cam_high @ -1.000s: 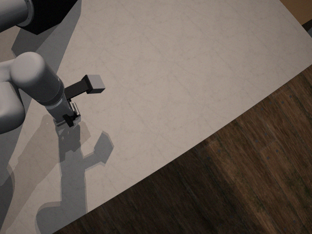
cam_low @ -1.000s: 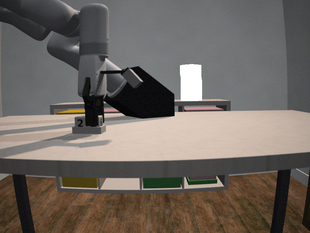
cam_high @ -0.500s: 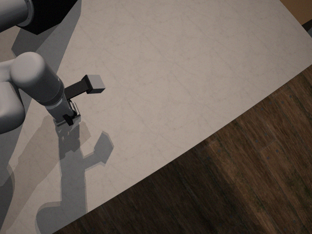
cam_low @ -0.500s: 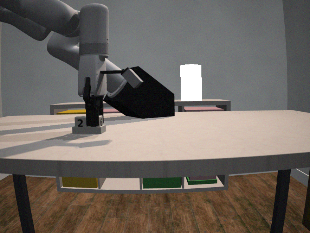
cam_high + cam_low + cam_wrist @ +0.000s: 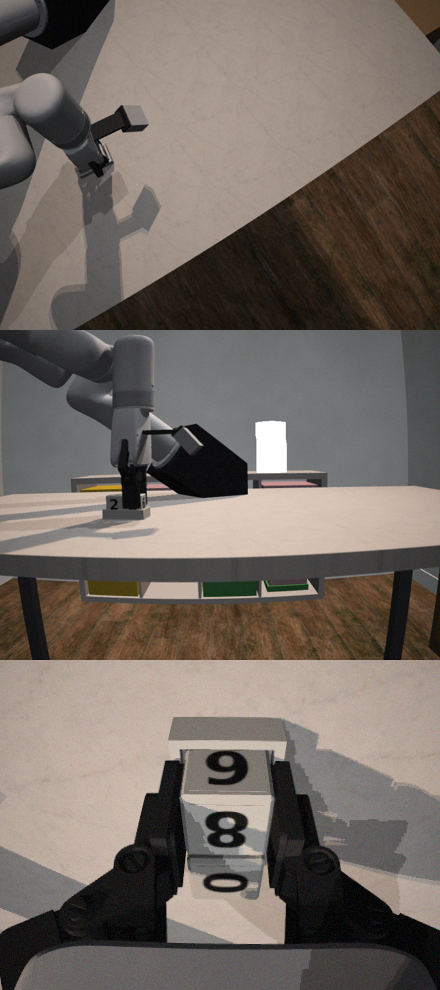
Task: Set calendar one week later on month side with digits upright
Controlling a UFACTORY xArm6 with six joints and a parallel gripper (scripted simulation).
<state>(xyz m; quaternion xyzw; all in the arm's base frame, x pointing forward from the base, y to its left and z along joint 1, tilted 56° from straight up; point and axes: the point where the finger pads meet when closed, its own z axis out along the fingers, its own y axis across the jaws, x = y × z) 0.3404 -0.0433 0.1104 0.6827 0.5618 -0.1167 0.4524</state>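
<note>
My gripper is now 30 mm above the grey tray, 20 mm to the left of it and 10 mm past it. Round my hand: white cube 10 mm below.
</note>
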